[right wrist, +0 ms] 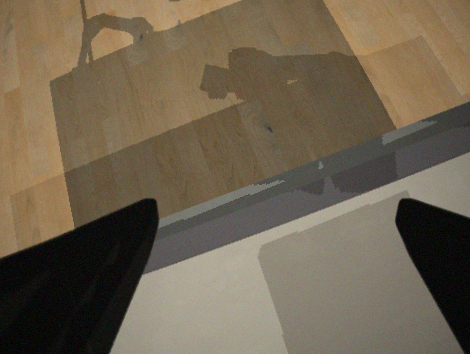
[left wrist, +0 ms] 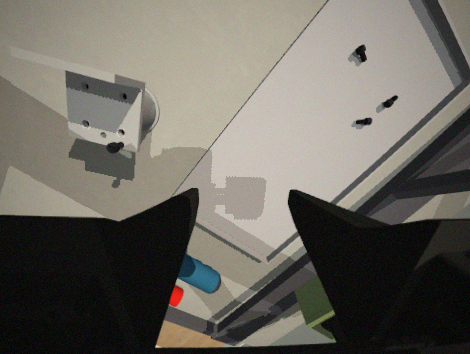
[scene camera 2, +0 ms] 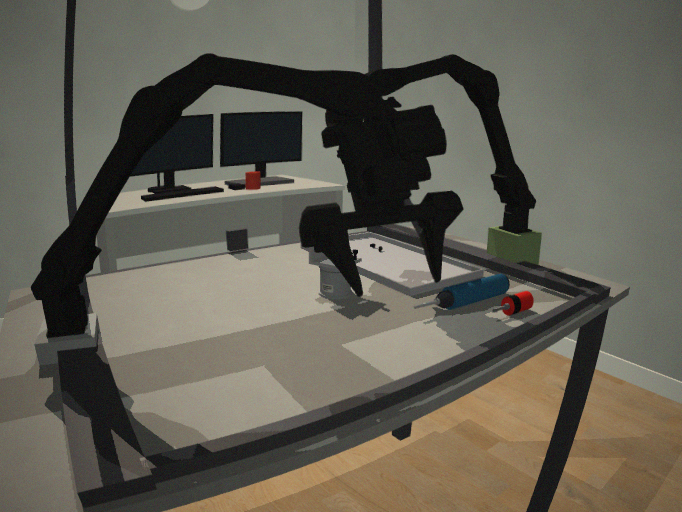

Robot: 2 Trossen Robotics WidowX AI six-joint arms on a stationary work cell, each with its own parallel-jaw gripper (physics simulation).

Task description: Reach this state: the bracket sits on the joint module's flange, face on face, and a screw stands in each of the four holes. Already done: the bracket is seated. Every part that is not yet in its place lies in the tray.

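Where they show: left gripper, fingertip midpoint: [left wrist: 244,195]; right gripper, fingertip midpoint: [right wrist: 276,210] [scene camera 2: 400,288]; left arm's base, origin of the base link: [scene camera 2: 515,229]; right arm's base, origin of the base link: [scene camera 2: 67,327].
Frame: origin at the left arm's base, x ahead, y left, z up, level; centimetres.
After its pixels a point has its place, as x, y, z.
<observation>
The grey bracket [left wrist: 101,107] {48.4, -2.5, -1.8} sits on the round joint module [scene camera 2: 333,282] {49.8, -0.1, -5.3} [left wrist: 151,111] {45.9, -4.2, -6.4}. One black screw [scene camera 2: 355,252] {45.3, -0.3, -0.4} [left wrist: 115,147] {44.8, -1.0, -0.1} stands at a corner of the bracket; several open holes show in the bracket, and the screw's foot is unclear. Three black screws [left wrist: 361,53] {32.2, -27.1, -7.1} [left wrist: 390,102] {24.4, -27.1, -7.0} [left wrist: 363,121] {24.7, -23.2, -7.4} lie apart in the white tray [scene camera 2: 446,284] {26.9, 4.8, -8.0} [left wrist: 280,125] {32.6, -14.5, -8.0}. My left gripper [left wrist: 244,195] {35.3, -8.0, 6.7} is partly open and empty, high above the tray's near end; its fingers are hidden in the scene view. My right gripper [scene camera 2: 398,287] {59.0, 32.8, 5.1} [right wrist: 276,210] {59.0, 32.8, 5.1} is wide open and empty, and partly hides the bracket.
A blue power driver [scene camera 2: 476,290] {29.4, 16.1, -5.4} [left wrist: 201,274] {23.8, 12.4, -5.2} and a red-and-black tool [scene camera 2: 517,303] {26.5, 24.2, -5.9} [left wrist: 176,296] {22.9, 21.3, -5.8} lie beside the tray's near end. The dark table frame [scene camera 2: 358,410] {65.8, 35.9, -7.1} runs along the edge. My right arm crosses in front of my left arm in the scene view.
</observation>
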